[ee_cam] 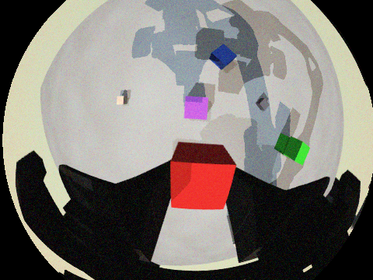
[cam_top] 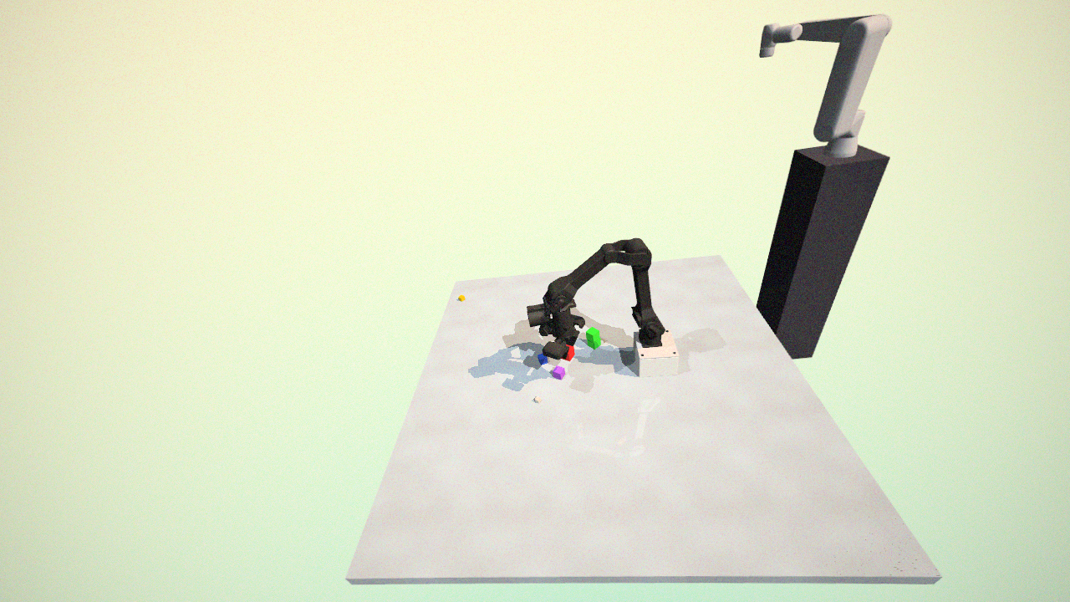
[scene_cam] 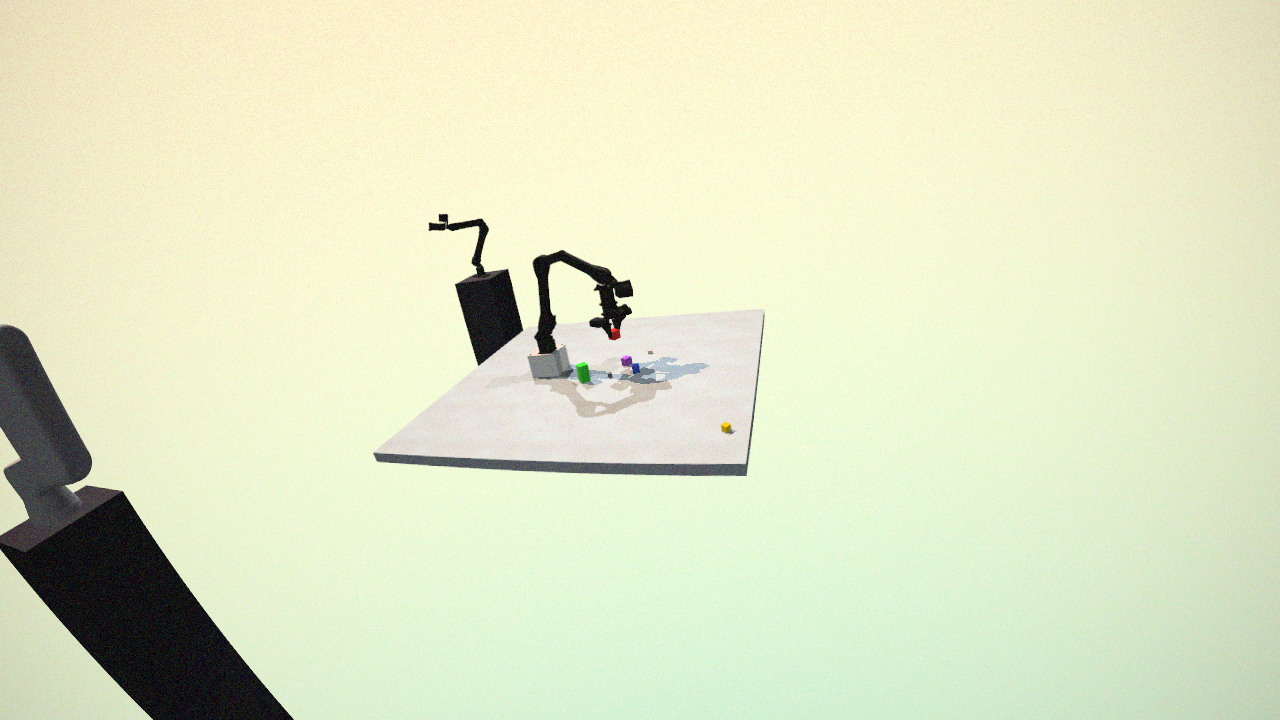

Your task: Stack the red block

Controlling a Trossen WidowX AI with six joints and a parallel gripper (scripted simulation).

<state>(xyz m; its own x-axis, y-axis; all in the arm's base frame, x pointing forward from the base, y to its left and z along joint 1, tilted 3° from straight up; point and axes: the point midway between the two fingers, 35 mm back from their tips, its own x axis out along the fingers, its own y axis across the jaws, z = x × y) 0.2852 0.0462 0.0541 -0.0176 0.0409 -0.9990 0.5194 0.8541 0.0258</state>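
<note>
My gripper tip is now 100 mm above the purple block, 40 mm short of it and 20 mm to the left of it. Round my gripper tip: red block: 10 mm above; then blue block: 100 mm to the right, 100 mm below, 90 mm ahead; then small dark cube: 130 mm to the right, 110 mm below.
</note>
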